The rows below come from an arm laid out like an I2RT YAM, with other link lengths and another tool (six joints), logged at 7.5 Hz.
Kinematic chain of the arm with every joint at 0, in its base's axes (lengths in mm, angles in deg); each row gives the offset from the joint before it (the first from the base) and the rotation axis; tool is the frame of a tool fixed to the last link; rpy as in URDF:
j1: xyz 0 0 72.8 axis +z
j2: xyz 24.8 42 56.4 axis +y
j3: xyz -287.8 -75 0 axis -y
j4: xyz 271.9 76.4 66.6 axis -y
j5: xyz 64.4 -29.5 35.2 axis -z
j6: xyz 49.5 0 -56.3 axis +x
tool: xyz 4 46 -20 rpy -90.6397 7.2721 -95.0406
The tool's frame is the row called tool.
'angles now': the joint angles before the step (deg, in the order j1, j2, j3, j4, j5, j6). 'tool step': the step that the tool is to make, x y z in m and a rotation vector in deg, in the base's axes. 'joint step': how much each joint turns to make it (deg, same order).
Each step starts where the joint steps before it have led.
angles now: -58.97, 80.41, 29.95, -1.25, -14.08, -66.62
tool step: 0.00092, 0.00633, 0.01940, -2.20, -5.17, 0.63
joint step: -0.01, -6.52, -0.64, -0.87, -2.91, 1.74
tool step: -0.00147, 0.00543, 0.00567, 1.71, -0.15, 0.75
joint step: 0.09, -1.36, 0.51, -3.20, -1.19, 0.21
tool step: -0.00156, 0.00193, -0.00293, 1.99, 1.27, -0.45
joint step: -0.08, 0.99, 0.16, -1.45, 0.29, 0.25
